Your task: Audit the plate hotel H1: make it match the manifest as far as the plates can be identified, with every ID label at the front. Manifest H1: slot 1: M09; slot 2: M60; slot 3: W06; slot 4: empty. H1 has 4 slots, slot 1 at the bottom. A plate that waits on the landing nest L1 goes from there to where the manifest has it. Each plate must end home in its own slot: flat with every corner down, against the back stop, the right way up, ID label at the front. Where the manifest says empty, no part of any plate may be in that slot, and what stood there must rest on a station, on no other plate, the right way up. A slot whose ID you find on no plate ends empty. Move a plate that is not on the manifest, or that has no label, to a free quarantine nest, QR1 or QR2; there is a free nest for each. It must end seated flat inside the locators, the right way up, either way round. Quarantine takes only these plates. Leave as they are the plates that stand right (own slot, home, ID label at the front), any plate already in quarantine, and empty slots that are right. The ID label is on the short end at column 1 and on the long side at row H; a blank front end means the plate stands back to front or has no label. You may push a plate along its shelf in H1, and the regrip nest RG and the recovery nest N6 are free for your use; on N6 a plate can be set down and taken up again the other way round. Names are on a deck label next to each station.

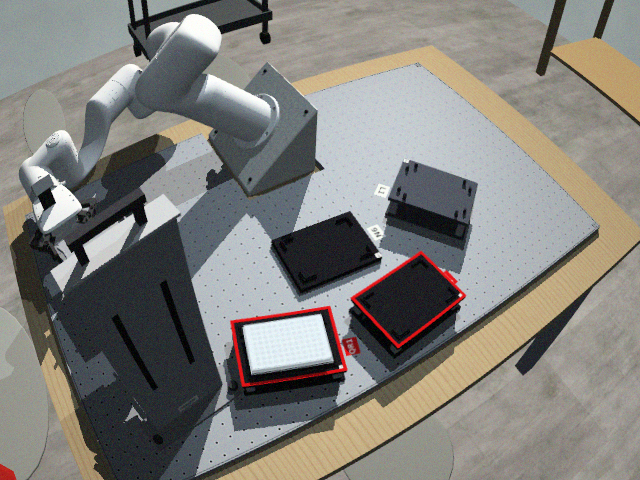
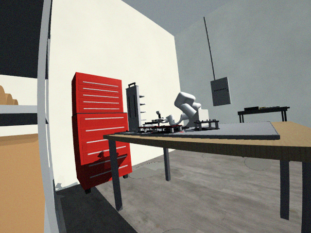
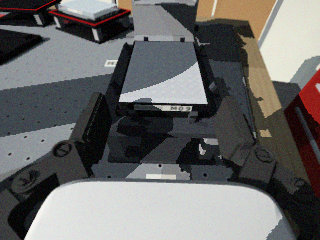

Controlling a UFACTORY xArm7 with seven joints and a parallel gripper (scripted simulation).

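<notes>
The dark-framed plate is 8 cm ahead of my hand, 2 cm below it and 1 cm to the left of it. The rest, counted from my hand: plate hotel H1 (34 cm ahead, 12 cm above, 6 cm to the left); then white well plate (35 cm ahead, 25 cm to the left, 4 cm below); then black nest N6 (42 cm to the left, 21 cm ahead, 8 cm below).
</notes>
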